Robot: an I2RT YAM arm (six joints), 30 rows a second.
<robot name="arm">
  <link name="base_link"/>
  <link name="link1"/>
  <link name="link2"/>
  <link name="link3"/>
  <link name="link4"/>
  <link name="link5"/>
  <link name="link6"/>
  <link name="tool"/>
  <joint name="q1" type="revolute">
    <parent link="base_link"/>
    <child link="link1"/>
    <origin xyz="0 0 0.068" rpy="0 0 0"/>
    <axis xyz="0 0 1"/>
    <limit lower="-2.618" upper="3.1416"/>
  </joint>
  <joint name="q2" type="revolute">
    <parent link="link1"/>
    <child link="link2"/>
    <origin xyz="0.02 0.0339 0.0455" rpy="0 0 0"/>
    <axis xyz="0 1 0"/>
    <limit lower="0" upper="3.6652"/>
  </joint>
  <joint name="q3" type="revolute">
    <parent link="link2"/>
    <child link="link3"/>
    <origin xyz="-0.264 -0.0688 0" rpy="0 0 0"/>
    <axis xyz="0 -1 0"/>
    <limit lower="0" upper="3.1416"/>
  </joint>
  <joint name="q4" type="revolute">
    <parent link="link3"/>
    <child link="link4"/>
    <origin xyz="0.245 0.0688 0.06" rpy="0 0 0"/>
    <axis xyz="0 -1 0"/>
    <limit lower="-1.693" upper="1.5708"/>
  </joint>
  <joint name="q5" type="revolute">
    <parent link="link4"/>
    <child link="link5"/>
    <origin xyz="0.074 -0.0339 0.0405" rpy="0 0 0"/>
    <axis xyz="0 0 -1"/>
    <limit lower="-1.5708" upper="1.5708"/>
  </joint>
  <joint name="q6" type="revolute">
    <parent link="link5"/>
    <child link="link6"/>
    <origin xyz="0.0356 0 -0.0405" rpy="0 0 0"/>
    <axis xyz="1 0 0"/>
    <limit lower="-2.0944" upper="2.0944"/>
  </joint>
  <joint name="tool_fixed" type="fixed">
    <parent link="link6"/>
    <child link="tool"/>
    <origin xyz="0 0 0" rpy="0 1.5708 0"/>
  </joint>
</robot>
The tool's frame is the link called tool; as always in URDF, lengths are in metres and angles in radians.
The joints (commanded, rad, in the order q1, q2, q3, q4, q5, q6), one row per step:
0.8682, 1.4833, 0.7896, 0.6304, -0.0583, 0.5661
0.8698, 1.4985, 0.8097, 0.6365, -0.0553, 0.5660
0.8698, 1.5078, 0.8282, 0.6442, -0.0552, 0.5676
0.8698, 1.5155, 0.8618, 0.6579, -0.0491, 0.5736
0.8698, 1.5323, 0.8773, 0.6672, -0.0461, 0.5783
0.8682, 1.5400, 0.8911, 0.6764, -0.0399, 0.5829
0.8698, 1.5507, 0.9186, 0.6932, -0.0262, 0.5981
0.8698, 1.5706, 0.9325, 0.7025, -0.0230, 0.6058
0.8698, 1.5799, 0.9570, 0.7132, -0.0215, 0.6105
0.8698, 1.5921, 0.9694, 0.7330, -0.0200, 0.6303
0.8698, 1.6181, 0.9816, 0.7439, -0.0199, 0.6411
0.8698, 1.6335, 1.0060, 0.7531, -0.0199, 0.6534
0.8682, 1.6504, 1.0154, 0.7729, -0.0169, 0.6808
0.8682, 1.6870, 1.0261, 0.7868, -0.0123, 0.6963
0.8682, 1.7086, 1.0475, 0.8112, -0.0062, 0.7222
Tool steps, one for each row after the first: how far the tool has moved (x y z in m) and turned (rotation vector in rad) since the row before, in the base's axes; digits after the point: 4 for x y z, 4 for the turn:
0.0026, 0.0038, 0.0026, 0.0082, -0.0073, -0.0014
0.0023, 0.0027, 0.0041, 0.0139, -0.0096, -0.0002
0.0033, 0.0035, 0.0104, 0.0338, -0.0208, -0.0062
0.0029, 0.0032, 0.0008, 0.0090, -0.0014, -0.0030
0.0023, 0.0015, 0.0032, 0.0146, -0.0061, -0.0077
0.0027, 0.0034, 0.0077, 0.0355, -0.0093, -0.0114
0.0031, 0.0035, -0.0010, 0.0075, 0.0040, -0.0027
0.0024, 0.0028, 0.0064, 0.0228, -0.0130, -0.0011
0.0020, 0.0023, 0.0022, 0.0278, 0.0025, 0.0005
0.0036, 0.0043, -0.0038, 0.0045, 0.0102, 0.0011
0.0030, 0.0036, 0.0039, 0.0216, -0.0022, 0.0014
0.0028, 0.0023, -0.0007, 0.0268, 0.0134, -0.0010
0.0048, 0.0054, -0.0082, 0.0010, 0.0201, -0.0025
0.0036, 0.0039, 0.0019, 0.0354, 0.0047, -0.0025

